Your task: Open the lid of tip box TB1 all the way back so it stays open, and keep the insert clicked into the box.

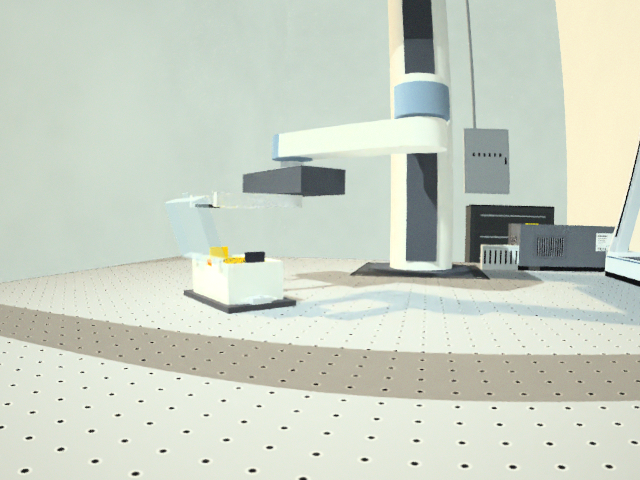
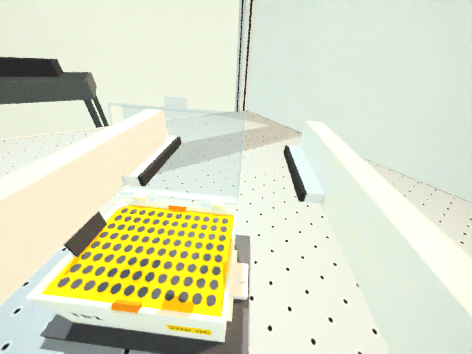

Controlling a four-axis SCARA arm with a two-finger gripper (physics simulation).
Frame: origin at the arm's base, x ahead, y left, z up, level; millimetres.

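Where they show: gripper, fingertip midpoint: [image 1: 202,200] [image 2: 232,132]; arm's base, link origin: [image 1: 420,275].
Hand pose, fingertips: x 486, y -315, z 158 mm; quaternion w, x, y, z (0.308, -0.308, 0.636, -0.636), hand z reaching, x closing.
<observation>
Each offset is from my fingertips to the centre of the thing. "*": to the spot under its first point.
Tip box TB1 {113 mm down, 10 mm ahead, 60 mm left} [image 1: 253,284] [image 2: 145,320] is white and stands upright on a dark base plate [image 1: 227,308] [image 2: 241,330]. Its clear lid {* 39 mm down, 88 mm ahead, 35 mm left} [image 1: 193,227] [image 2: 210,150] stands up from the hinge edge, leaning back past upright, away from the box. The yellow perforated insert {81 mm down, 10 mm ahead, 60 mm left} [image 1: 235,260] [image 2: 165,250] lies level inside the rim, with orange clips {89 mm down, 21 mm back, 85 mm left} [image 2: 126,306] at its front and rear edges. My gripper [image 1: 205,204] [image 2: 232,132] is shut with nothing between its fingers; a gap remains between its pads. Its fingertips are high, close to the lid's top edge; contact cannot be told.
A dark block {* 77 mm down, 46 mm ahead, 104 mm left} [image 1: 254,256] [image 2: 86,234] sits at the box's side rim. The arm column [image 1: 421,206] stands behind to the right. Farther right are a white slotted rack {* 115 mm down, 531 mm back, 512 mm left} [image 1: 498,257], a grey unit {* 88 mm down, 520 mm back, 709 mm left} [image 1: 573,248] and a black cabinet [image 1: 509,210].
</observation>
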